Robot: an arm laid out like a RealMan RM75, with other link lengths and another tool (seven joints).
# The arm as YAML. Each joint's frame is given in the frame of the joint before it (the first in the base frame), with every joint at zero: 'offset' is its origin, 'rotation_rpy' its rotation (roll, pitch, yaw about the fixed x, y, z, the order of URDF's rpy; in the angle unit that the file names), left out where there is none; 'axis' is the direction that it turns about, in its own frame. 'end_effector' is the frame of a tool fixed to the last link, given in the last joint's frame.
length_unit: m
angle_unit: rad
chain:
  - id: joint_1
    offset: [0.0, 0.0, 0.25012]
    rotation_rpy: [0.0, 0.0, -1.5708]
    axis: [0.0, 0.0, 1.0]
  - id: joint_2
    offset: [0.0, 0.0, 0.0]
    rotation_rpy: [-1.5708, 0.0, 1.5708]
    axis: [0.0, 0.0, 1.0]
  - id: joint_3
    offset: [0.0, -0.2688, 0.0]
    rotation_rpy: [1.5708, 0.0, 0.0]
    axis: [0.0, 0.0, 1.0]
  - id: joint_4
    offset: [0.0, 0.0, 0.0]
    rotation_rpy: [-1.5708, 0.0, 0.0]
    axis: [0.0, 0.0, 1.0]
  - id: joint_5
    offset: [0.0, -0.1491, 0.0]
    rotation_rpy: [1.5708, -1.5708, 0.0]
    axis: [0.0, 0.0, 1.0]
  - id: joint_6
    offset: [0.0, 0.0, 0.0]
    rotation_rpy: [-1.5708, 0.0, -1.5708]
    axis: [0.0, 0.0, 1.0]
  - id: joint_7
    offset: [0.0, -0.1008, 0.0]
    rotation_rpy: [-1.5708, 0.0, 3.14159]
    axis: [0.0, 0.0, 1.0]
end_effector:
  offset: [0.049, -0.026, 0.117]
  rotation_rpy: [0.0, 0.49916, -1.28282]
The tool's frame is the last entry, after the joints.
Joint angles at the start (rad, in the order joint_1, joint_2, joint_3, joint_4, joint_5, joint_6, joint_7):
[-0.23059, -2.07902, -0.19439, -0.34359, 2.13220, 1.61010, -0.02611]
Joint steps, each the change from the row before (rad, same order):
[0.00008, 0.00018, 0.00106, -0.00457, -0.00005, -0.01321, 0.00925]
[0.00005, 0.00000, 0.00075, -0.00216, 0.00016, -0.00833, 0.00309]
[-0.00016, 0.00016, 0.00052, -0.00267, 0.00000, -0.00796, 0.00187]
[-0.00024, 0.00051, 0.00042, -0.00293, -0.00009, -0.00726, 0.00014]
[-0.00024, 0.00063, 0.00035, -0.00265, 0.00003, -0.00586, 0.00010]
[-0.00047, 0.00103, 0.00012, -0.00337, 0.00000, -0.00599, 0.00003]
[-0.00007, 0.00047, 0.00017, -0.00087, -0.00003, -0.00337, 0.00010]
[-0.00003, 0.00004, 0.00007, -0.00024, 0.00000, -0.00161, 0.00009]
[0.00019, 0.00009, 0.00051, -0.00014, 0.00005, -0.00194, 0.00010]
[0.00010, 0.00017, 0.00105, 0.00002, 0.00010, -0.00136, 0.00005]
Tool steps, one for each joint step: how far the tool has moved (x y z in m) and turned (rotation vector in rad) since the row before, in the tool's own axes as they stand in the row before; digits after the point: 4 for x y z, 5 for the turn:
[0.0011, 0.0024, 0.0003, -0.01185, 0.00369, -0.00041]
[0.0009, 0.0015, 0.0002, -0.00662, 0.00276, -0.00236]
[0.0008, 0.0013, 0.0003, -0.00533, 0.00237, -0.00326]
[0.0006, 0.0010, 0.0002, -0.00392, 0.00209, -0.00430]
[0.0005, 0.0008, 0.0002, -0.00302, 0.00182, -0.00344]
[0.0003, 0.0007, 0.0002, -0.00266, 0.00171, -0.00350]
[0.0002, 0.0006, 0.0000, -0.00245, 0.00105, -0.00159]
[0.0001, 0.0003, 0.0000, -0.00120, 0.00050, -0.00075]
[0.0003, 0.0004, -0.0001, -0.00171, 0.00097, -0.00100]
[0.0004, 0.0003, -0.0001, -0.00130, 0.00147, -0.00068]

